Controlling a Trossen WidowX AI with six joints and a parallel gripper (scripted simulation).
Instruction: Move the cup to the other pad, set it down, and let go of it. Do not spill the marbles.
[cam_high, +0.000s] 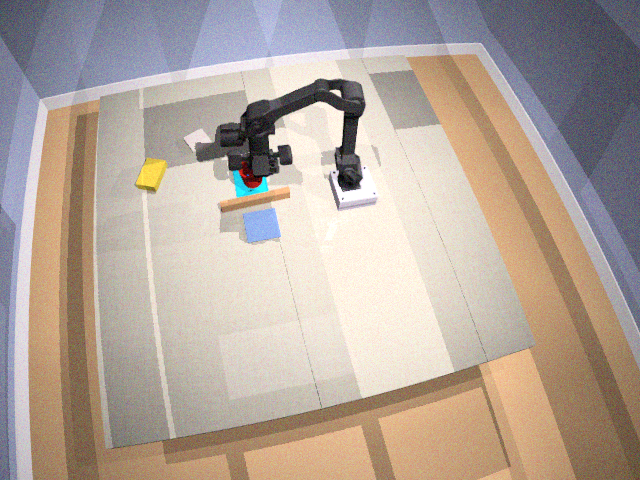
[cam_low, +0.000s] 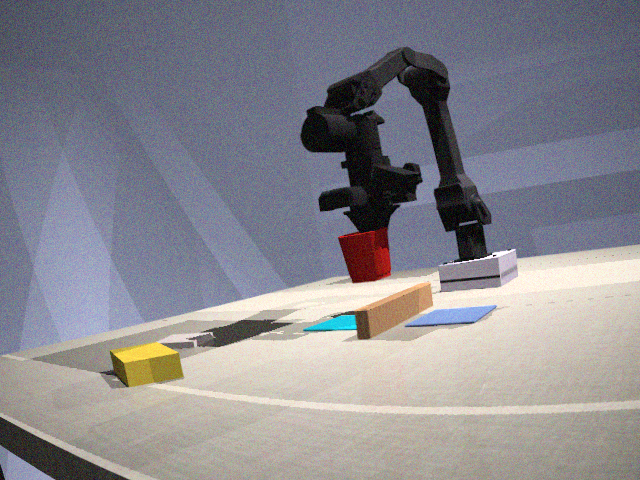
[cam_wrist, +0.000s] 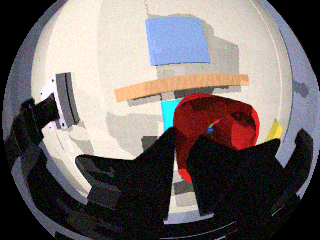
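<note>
My gripper tip is now 110 mm above the cyan pad, 50 mm to the left of it and 30 mm short of it. From my gripper tip the other things lie so: red cup (30 mm ahead, 10 mm to the right); brown wooden bar (90 mm below, 40 mm to the left, 30 mm ahead); blue pad (120 mm to the left, 110 mm below, 30 mm ahead).
</note>
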